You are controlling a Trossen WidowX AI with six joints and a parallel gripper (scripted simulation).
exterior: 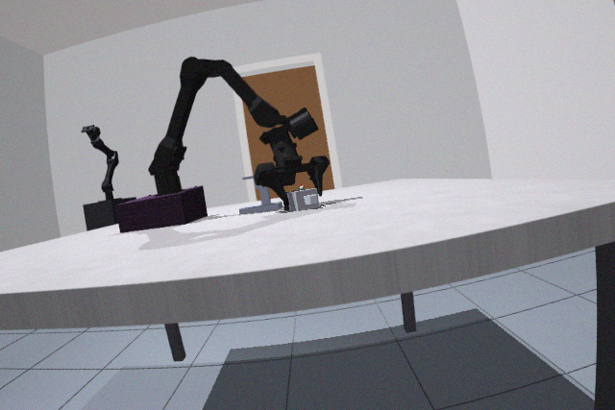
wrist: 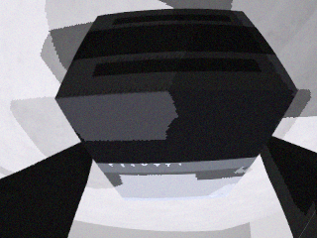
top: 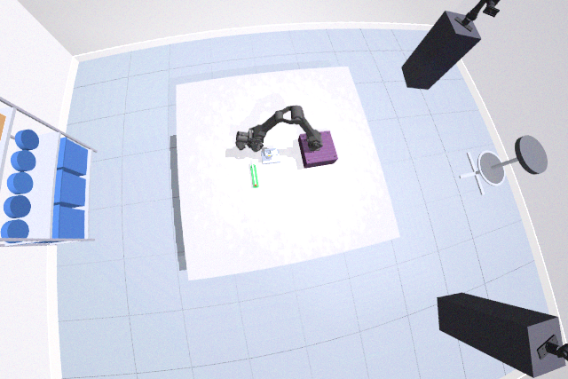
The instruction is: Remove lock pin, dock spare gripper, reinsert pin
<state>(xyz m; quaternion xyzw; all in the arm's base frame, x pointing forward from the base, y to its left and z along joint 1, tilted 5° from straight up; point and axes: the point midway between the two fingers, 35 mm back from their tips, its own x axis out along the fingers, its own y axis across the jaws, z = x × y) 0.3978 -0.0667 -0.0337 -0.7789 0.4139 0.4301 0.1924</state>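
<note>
The spare gripper lies right at my gripper tip. The rest, counted from my gripper tip: grey mount: 140 mm behind, 120 mm to the left, 30 mm above.
</note>
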